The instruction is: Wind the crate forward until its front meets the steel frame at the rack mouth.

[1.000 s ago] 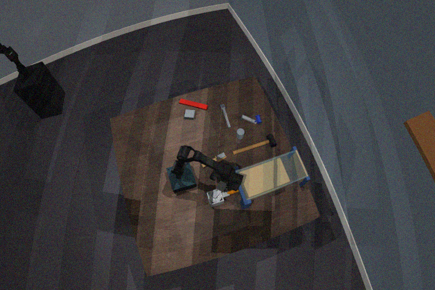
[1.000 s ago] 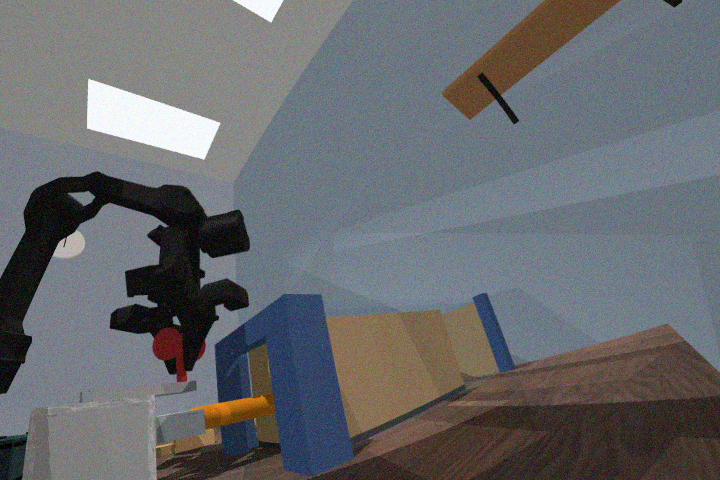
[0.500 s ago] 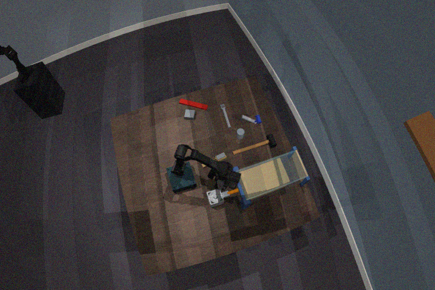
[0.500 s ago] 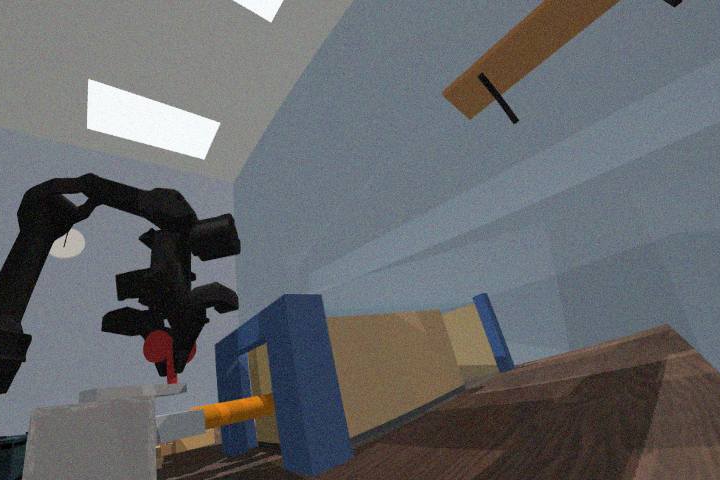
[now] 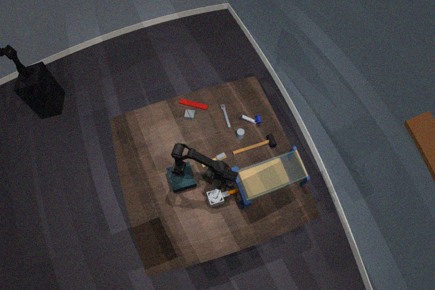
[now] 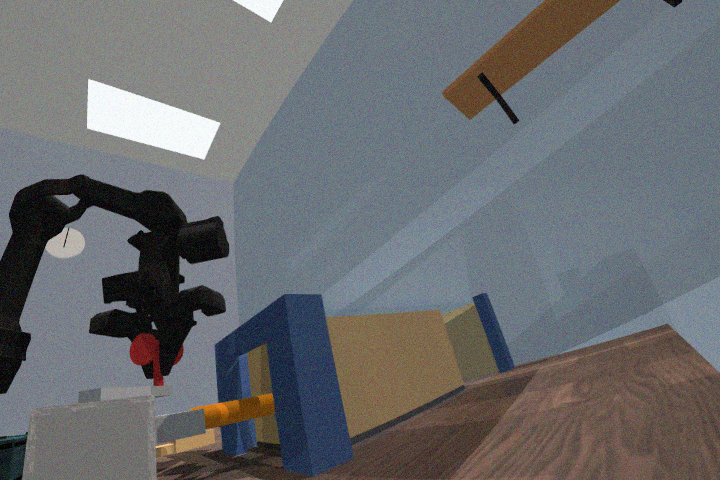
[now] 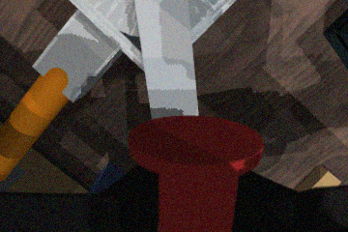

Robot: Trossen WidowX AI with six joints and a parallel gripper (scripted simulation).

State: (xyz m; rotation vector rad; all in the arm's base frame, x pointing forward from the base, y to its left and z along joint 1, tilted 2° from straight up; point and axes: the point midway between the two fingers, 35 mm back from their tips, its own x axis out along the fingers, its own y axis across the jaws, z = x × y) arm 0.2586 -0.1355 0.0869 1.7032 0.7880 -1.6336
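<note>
Now: gripper tip 30 mm to the left of the red-knobbed winch handle, 20 mm past it and 10 mm above it. Also, from my gripper tip: blue steel frame (110 mm ahead, 60 mm to the right, 10 mm below); then red knob (20 mm above); then grey winch (100 mm to the right, 80 mm below, 60 mm behind).
</note>
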